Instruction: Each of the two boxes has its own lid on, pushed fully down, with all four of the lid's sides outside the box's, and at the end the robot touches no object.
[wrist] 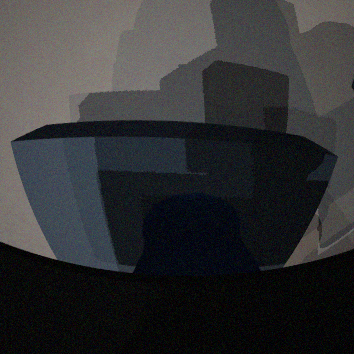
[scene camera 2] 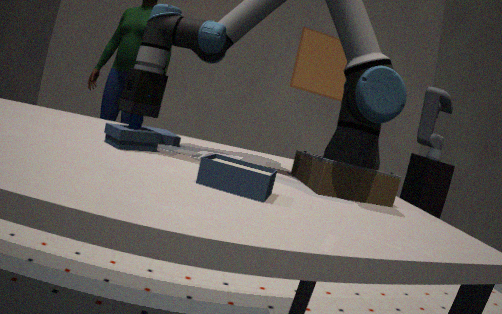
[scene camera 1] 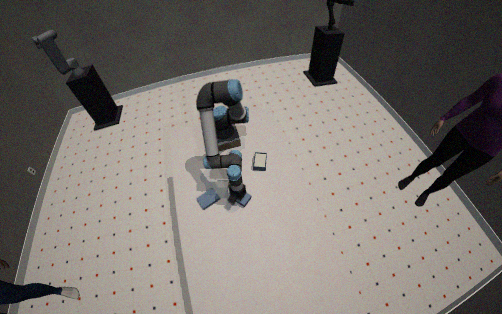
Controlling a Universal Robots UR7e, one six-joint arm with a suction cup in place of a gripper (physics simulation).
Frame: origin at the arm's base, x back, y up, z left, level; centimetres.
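Where they show: hand, its tool point: (wrist: 189,211) (scene camera 2: 133,133); arm's base, origin of its link: (scene camera 2: 351,163) (scene camera 1: 224,132).
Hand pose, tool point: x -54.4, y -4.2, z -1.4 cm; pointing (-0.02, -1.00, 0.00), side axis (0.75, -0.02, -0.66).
Each offset is from my tool point to the top centre of the thing.
A blue-grey lid @(dx -0.1, dy +1.3, dz +1.0 cm) (scene camera 1: 244,199) (scene camera 2: 131,134) (wrist: 40,185) lies on a box @(dx +0.0, dy +1.0, dz +1.1 cm) (scene camera 2: 132,146), with a low band of the box's wall showing below the lid's rim. Whether all four lid sides are outside the box cannot be told. My suction gripper (scene camera 2: 132,121) (wrist: 192,235) is upright with its dark blue cup on the lid's top, holding it. The second box @(dx +23.6, dy +1.5, dz +21.0 cm) (scene camera 1: 259,161) (scene camera 2: 235,178) stands open, with a cream surface inside, nearer the robot base. A second blue-grey lid @(dx +4.8, dy -0.6, dz -20.1 cm) (scene camera 1: 207,198) (scene camera 2: 169,137) lies apart on the table, beside the covered box.
The robot's base stands on a brown block (scene camera 1: 230,144) (scene camera 2: 345,181) behind the open box. The table's thick front edge (scene camera 2: 150,245) crosses the second scene view. Dark pedestals (scene camera 1: 95,95) (scene camera 1: 325,55) and standing people are beyond the table.
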